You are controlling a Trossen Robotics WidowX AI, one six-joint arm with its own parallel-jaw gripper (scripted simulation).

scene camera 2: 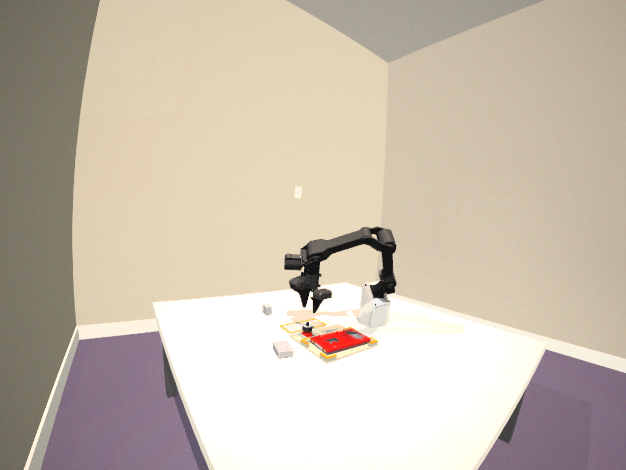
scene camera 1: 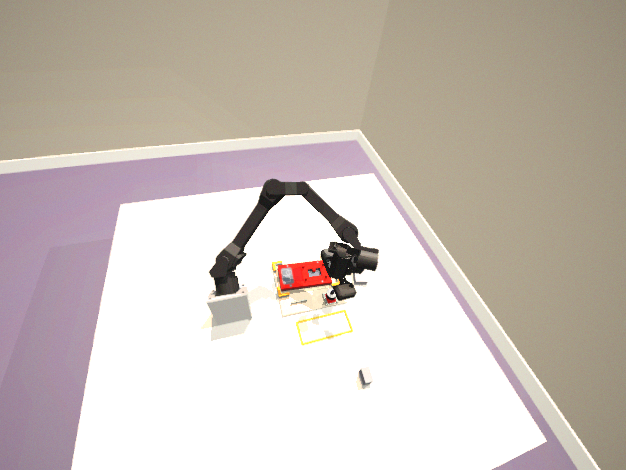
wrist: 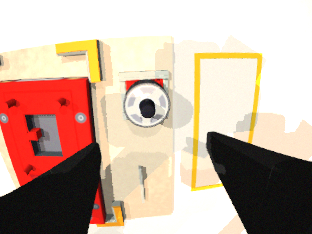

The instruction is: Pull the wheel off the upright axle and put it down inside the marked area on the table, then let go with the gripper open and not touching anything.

Scene:
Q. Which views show the gripper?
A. Scene camera 2, scene camera 1 and the wrist view: all of them.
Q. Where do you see a red plate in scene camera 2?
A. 332,343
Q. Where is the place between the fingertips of the gripper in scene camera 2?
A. At 309,310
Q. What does the gripper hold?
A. Nothing.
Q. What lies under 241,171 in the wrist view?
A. The gripper.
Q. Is the gripper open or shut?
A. Open.

